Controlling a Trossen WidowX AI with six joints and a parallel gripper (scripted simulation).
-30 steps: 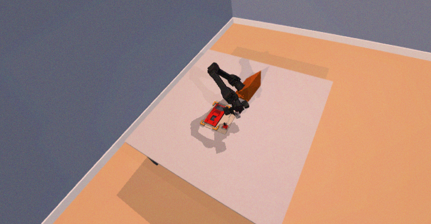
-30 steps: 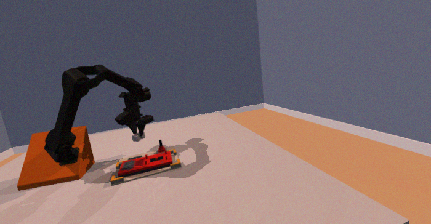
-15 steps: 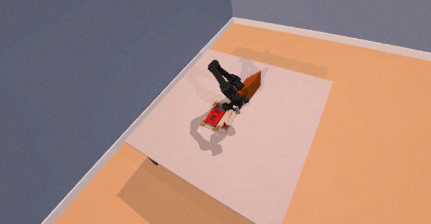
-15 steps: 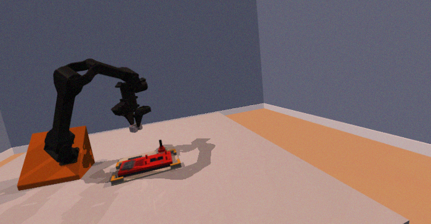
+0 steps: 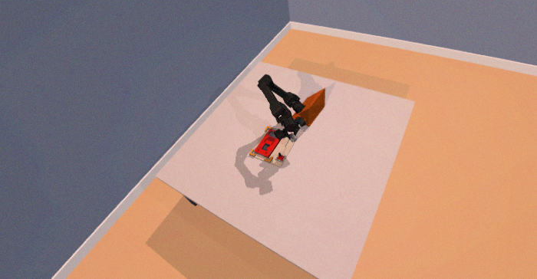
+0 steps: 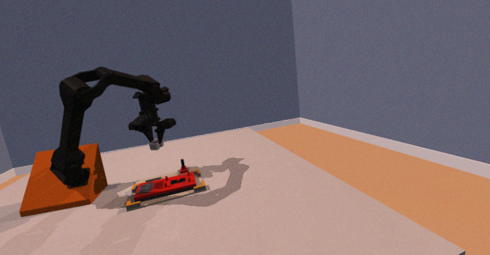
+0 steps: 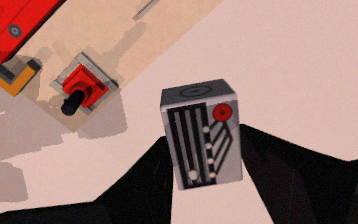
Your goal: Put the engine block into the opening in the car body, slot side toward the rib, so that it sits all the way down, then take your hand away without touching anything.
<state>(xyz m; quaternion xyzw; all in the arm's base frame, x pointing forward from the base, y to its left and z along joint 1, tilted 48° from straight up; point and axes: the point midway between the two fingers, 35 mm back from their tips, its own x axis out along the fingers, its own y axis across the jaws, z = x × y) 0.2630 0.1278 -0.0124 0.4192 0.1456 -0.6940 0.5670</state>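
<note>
My gripper tip is 140 mm to the left of the grey clamp cradle, 130 mm above it and 50 mm short of it. Round my gripper tip: grey engine block (10 mm below).
</note>
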